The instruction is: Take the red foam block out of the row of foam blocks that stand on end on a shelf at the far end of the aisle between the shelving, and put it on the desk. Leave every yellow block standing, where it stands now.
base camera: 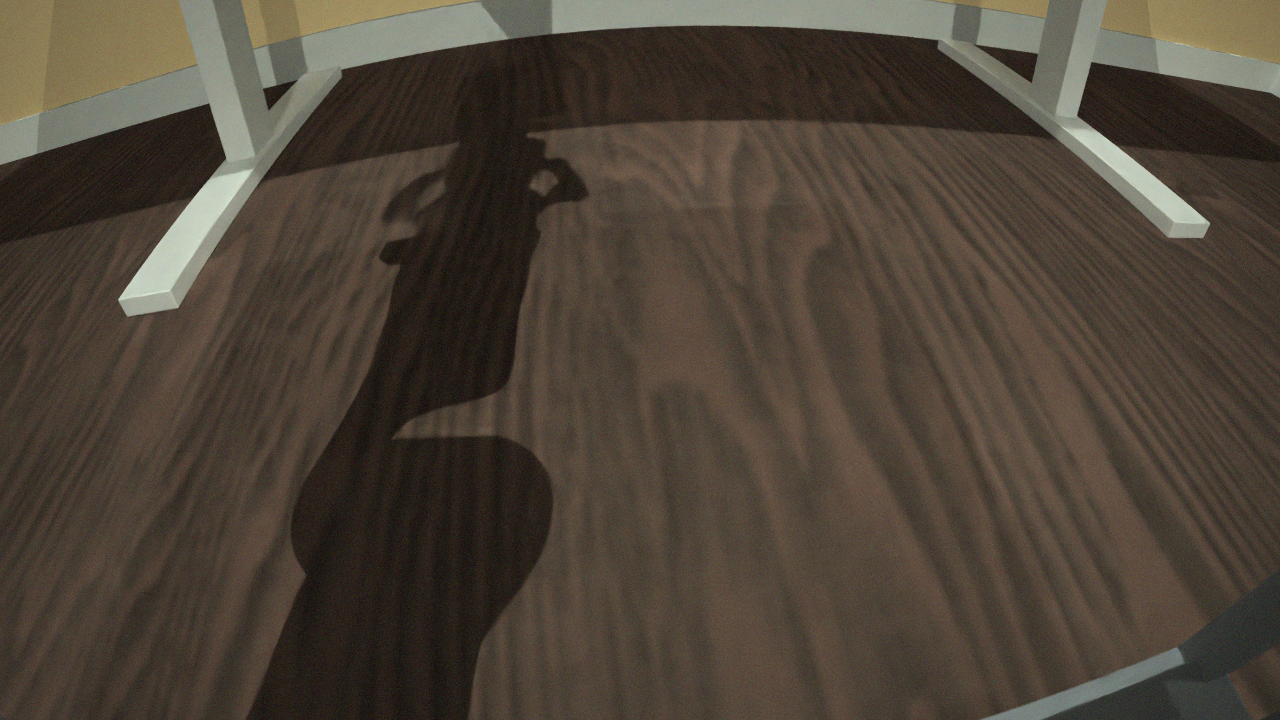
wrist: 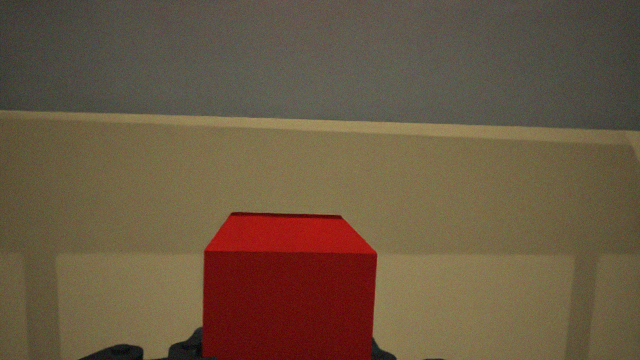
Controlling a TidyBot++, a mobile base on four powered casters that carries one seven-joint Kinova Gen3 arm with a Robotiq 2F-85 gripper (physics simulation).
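Frame: origin at the arm's base, x down, y back, z left, level; metres.
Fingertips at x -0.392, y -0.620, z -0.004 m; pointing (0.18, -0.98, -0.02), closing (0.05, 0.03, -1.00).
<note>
A point is followed by its place in that frame.
The red foam block (wrist: 289,305) {x -0.434, y -0.562, z -0.006 m} stands large in the lower middle of the wrist view, with its near face and top showing. My gripper (wrist: 285,341) {x -0.392, y -0.620, z -0.004 m} is shut on it; dark finger parts show at both sides of the block at the bottom edge. White legs with long feet, which look like those of the desk (base camera: 229,85) {x 0.257, y -0.924, z 0.474 m}, stand ahead at the left and right in the base view. The desk top does not show. What lies under the block is hidden. The yellow blocks and their shelf do not show.
A yellow wall (base camera: 107,44) {x 0.209, y -1.376, z 1.004 m} (wrist: 320,190) {x -0.358, y -1.396, z -0.083 m} with a pale baseboard (base camera: 626,16) {x 0.371, y -1.382, z -0.089 m} runs behind the legs. The left foot (base camera: 210,214) and right foot (base camera: 1127,174) reach toward me over the dark wood floor (base camera: 716,402) {x 0.396, y -0.430, z -0.071 m}. The arm's shadow lies left of the middle.
</note>
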